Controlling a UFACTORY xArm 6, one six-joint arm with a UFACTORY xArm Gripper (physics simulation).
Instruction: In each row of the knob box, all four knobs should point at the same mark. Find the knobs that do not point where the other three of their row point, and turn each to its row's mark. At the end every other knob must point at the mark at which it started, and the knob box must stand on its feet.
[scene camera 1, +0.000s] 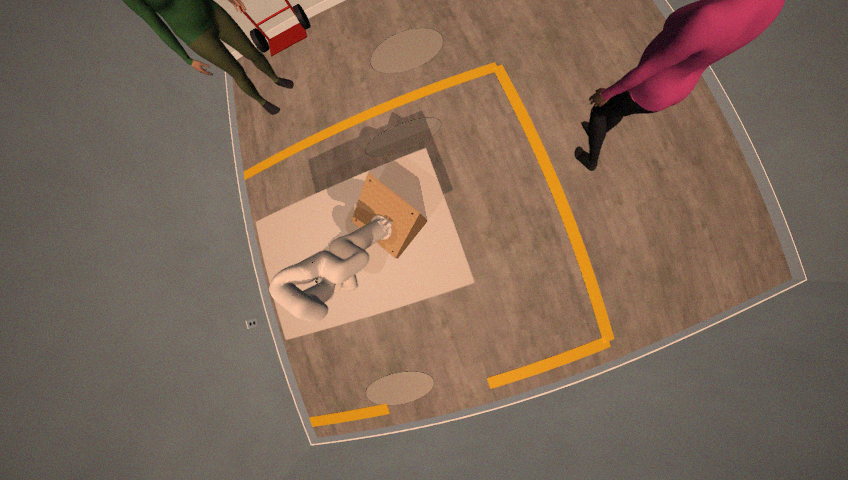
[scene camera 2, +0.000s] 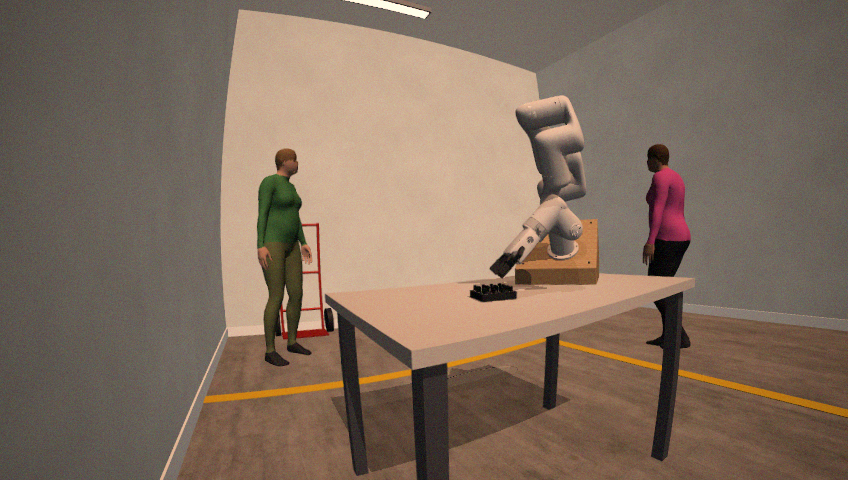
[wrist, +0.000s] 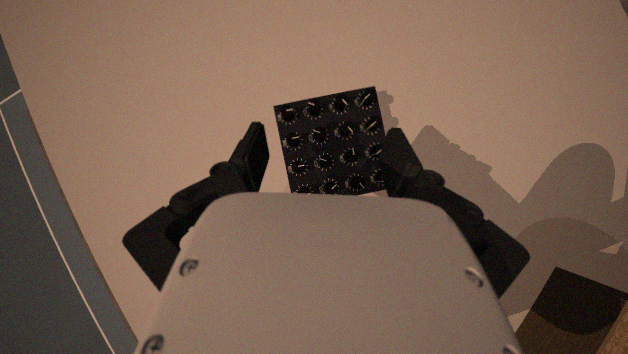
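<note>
The black knob box lies level on the table. In the wrist view its knobs form four lines running away from the camera; the nearest knobs are partly hidden by the gripper housing. In the third line from the left, one knob points up, while the others visibly point lower right. In the second line, the nearest knob seems to point upper right, the others upper left. The outer lines look alike where visible. My gripper is open and empty above the box; its right finger covers part of the box's right edge.
The pale table carries the wooden base block under the arm. A person in green and one in pink stand away from the table.
</note>
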